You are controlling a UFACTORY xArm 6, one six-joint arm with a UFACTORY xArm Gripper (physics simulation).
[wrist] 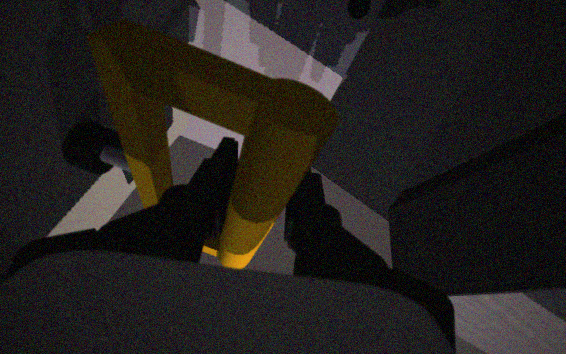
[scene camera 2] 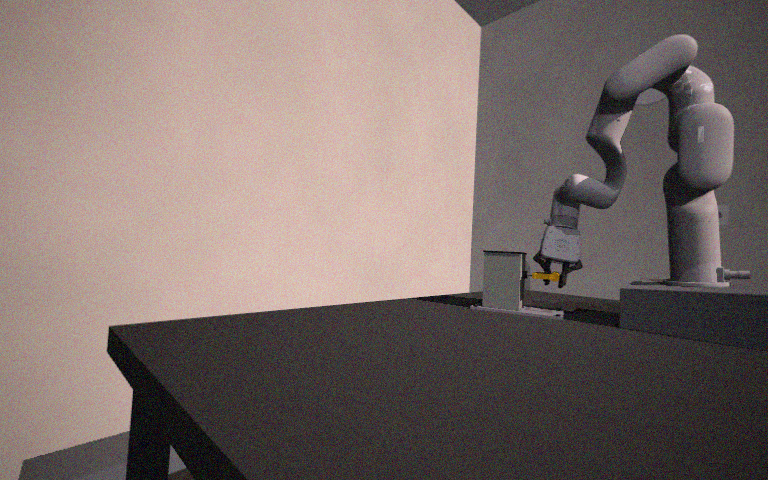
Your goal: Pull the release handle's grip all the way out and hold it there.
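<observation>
The release handle's yellow grip (scene camera 2: 538, 276) (wrist: 280, 155) is a closed frame standing out from the side of a pale upright box (scene camera 2: 501, 280). A short grey rod (wrist: 113, 156) runs from a dark round collar (wrist: 85, 145) to the grip; a small space separates grip and box in the scene view. My gripper (scene camera 2: 553, 283) (wrist: 264, 166) points down over the grip, one finger through the frame's opening and the other outside. It is shut on the grip's outer bar, which fills nearly all the space between the fingers. The exact contact is dark and hard to see.
The box stands on a light base plate (scene camera 2: 546, 313) near the dark table's (scene camera 2: 396, 384) far edge. The arm's grey pedestal (scene camera 2: 690, 314) is to the right of it. A pale wall (scene camera 2: 254, 158) rises behind the table.
</observation>
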